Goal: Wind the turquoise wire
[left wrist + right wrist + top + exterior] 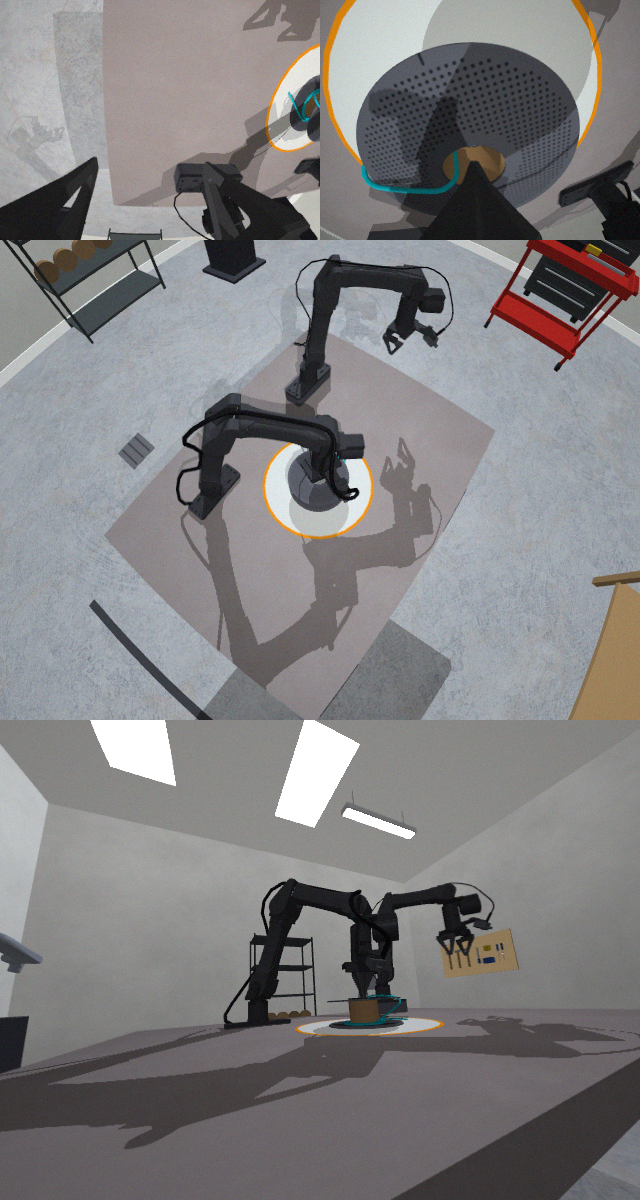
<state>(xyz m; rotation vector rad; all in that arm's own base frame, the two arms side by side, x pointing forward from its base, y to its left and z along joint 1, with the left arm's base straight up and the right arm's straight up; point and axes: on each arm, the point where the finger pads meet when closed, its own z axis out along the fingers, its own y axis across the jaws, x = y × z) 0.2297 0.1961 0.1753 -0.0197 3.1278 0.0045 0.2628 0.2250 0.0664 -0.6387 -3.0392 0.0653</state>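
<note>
My right hand is 4 cm above the reel. Round my right hand: orange painted ring: 7 cm below.
</note>
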